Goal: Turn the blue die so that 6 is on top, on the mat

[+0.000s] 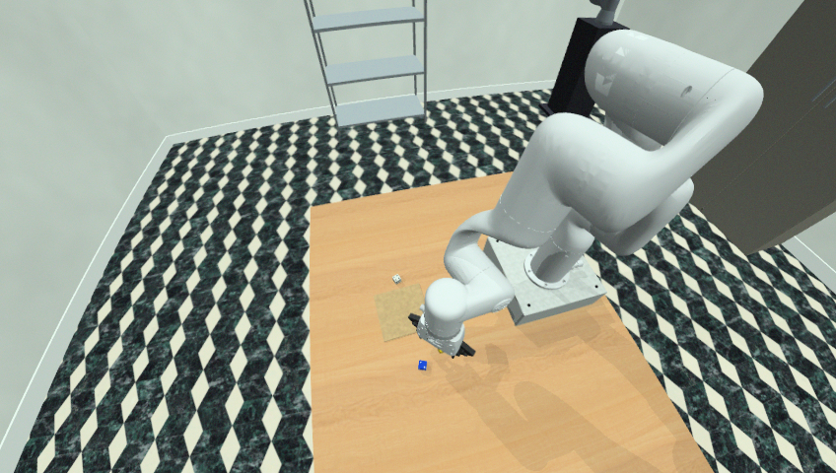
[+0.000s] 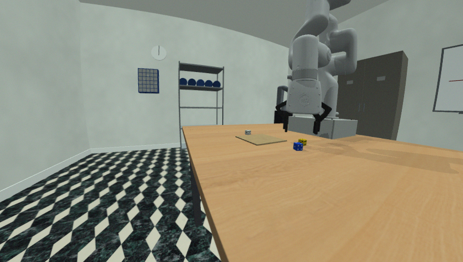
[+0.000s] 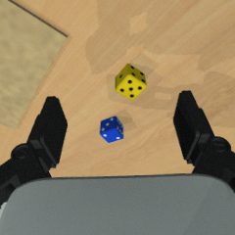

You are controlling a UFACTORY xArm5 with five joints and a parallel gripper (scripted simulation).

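My hand is 4 cm above the yellow die, 1 cm to the right of it and 1 cm past it. Also, from my hand: tan mat 12 cm to the right, 8 cm ahead, 5 cm below; then blue die 5 cm ahead, 4 cm to the left, 4 cm below; then white die 22 cm to the right, 8 cm ahead, 4 cm below.
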